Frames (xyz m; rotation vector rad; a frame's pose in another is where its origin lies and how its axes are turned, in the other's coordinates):
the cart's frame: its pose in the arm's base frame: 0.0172 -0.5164 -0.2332 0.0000 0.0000 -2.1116
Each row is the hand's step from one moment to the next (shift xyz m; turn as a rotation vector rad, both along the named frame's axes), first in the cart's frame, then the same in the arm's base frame.
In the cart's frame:
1: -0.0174 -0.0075 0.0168 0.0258 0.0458 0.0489
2: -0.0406 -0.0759 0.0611 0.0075 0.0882 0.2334
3: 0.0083 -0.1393 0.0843 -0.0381 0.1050 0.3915
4: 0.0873 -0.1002 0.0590 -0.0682 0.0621 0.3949
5: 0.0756 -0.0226 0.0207 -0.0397 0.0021 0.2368
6: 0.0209 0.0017 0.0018 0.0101 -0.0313 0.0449
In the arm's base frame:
1: 0.0025 0.0188 0.0168 0.0260 -0.0457 0.0489
2: -0.0442 0.0739 0.0611 0.0718 -0.0518 0.2334
3: -0.1237 0.0646 0.0843 0.1096 -0.0214 0.3915
4: -0.1308 -0.0233 0.0590 0.0883 0.0265 0.3949
5: -0.0583 -0.0532 0.0207 0.0222 0.0330 0.2368
6: -0.0093 -0.0188 0.0018 -0.0320 0.0075 0.0449

